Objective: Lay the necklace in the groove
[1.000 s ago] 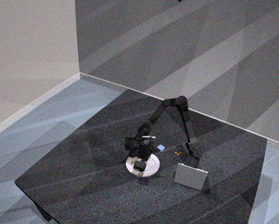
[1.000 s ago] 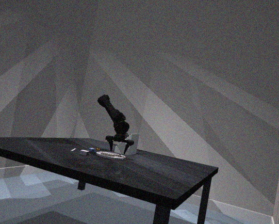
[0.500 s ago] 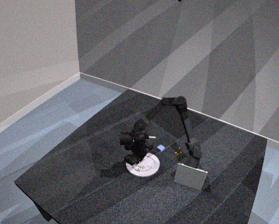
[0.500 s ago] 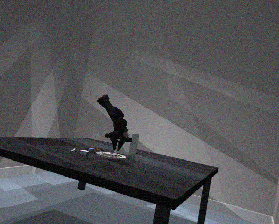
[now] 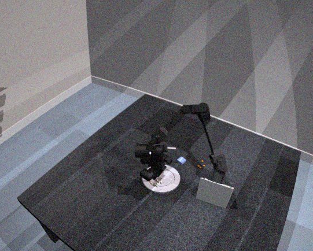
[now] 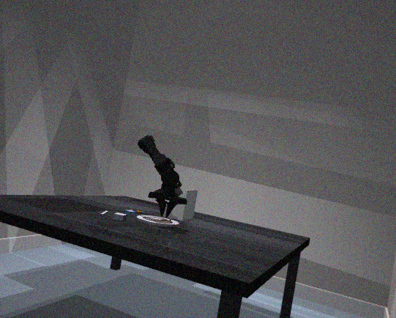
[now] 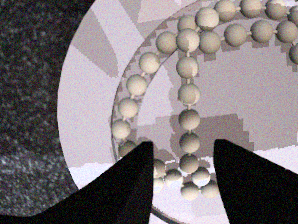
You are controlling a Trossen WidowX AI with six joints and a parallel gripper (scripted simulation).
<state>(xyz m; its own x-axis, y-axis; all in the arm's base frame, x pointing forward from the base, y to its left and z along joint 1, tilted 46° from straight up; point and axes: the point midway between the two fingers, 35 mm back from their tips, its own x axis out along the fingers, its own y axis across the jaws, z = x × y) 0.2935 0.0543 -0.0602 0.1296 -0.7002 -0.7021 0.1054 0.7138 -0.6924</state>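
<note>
Right now the round white bead board is 4 cm to the right of my gripper tip, 3 cm below it and 1 cm behind it. The rest, counted from my gripper tip: small white block (15 cm ahead, 13 cm to the right, 2 cm below); small blue cube (21 cm to the right, 3 cm below, 3 cm behind); thin white stick (26 cm to the right, 11 cm ahead, 3 cm below).
</note>
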